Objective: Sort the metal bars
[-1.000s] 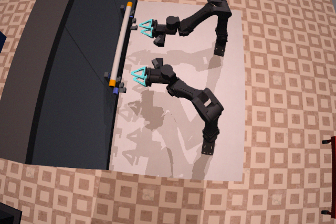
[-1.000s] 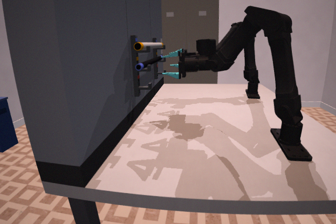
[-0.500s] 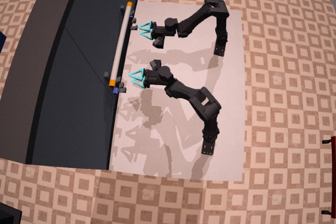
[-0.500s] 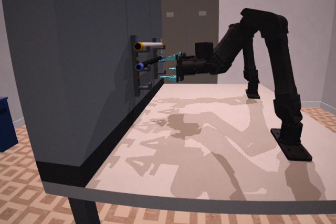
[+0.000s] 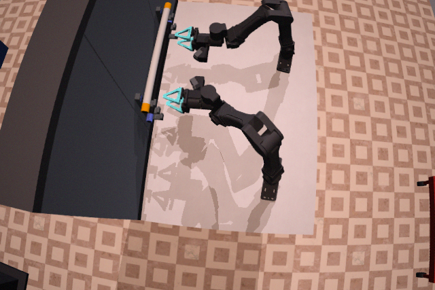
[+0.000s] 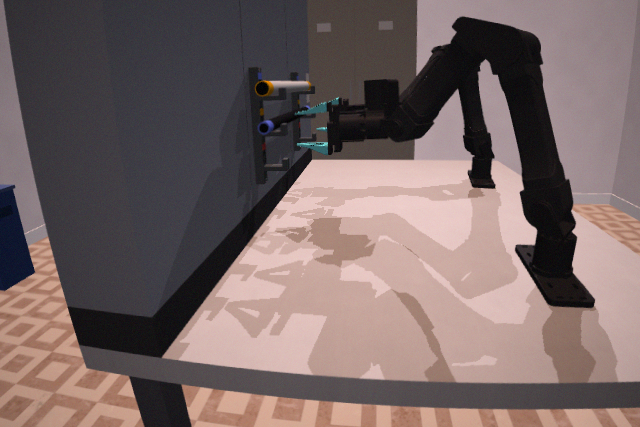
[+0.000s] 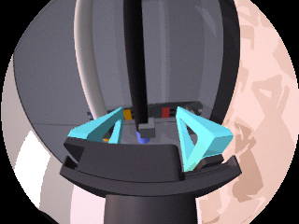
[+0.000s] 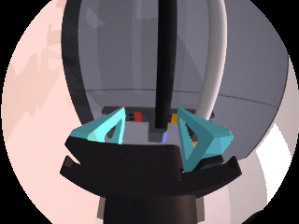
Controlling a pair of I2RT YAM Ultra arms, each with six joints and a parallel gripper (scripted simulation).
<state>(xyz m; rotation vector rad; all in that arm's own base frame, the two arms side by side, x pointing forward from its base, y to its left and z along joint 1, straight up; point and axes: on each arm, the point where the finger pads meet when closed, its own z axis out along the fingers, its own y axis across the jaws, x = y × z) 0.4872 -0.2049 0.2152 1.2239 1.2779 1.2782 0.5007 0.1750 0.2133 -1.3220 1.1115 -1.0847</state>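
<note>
The pale metal bar lies 14 cm to the left of my right hand, 10 cm above it and 4 cm ahead of it. Round my right hand: dark metal bar 15 cm to the left, 4 cm ahead, 2 cm above; then tall grey wall panel 21 cm above, 20 cm to the left, 14 cm ahead.
Right now the dark metal bar is 14 cm to the right of my left hand, 6 cm ahead of it and 2 cm above it. The rest, counted from my left hand: pale metal bar: 16 cm to the right, 9 cm above, 7 cm ahead; then tall grey wall panel: 21 cm above, 16 cm ahead, 9 cm to the right.
</note>
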